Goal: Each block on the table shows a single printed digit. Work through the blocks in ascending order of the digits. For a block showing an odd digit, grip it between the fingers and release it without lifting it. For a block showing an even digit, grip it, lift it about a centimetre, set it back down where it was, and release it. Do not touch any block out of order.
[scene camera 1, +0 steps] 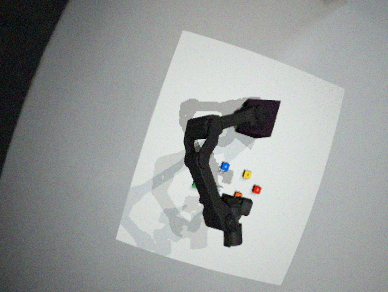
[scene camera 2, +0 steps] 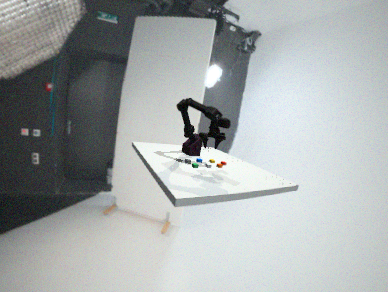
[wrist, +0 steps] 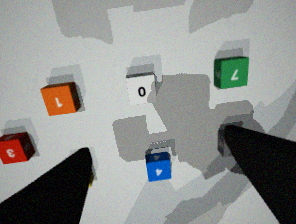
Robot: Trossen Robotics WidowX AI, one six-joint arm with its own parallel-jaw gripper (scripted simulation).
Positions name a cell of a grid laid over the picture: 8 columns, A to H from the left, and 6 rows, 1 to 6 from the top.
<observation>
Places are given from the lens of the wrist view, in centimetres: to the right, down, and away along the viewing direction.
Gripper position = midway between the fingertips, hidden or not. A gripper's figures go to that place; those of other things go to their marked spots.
gripper (wrist: E4): 1, 2, 11
orange block (wrist: B3): -10, -2, 20
green block (wrist: G2): 9, -4, 20
</observation>
